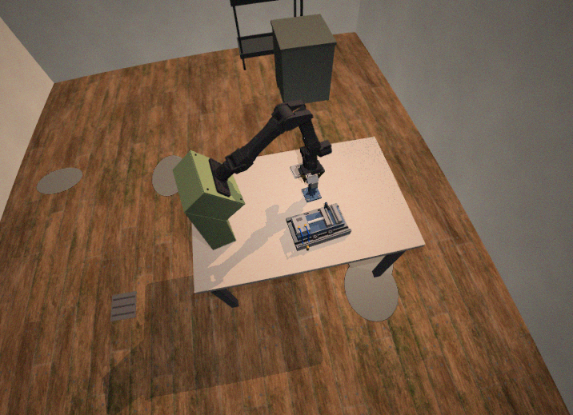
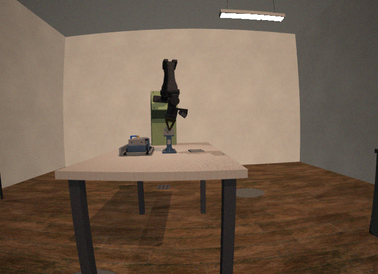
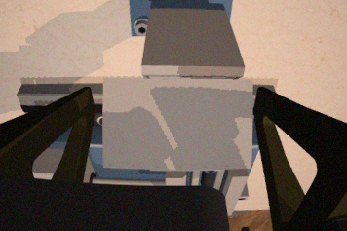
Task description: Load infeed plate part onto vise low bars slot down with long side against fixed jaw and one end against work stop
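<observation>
Right now my hand is 10 mm to the left of the part. From my hand the other things lie so: moving jaw: 200 mm to the right, 80 mm below, 20 mm ahead; then dark work stop rod: 150 mm to the right, 60 mm below, 50 mm ahead; then grey jaw: 200 mm to the right, 80 mm below, 80 mm ahead.
</observation>
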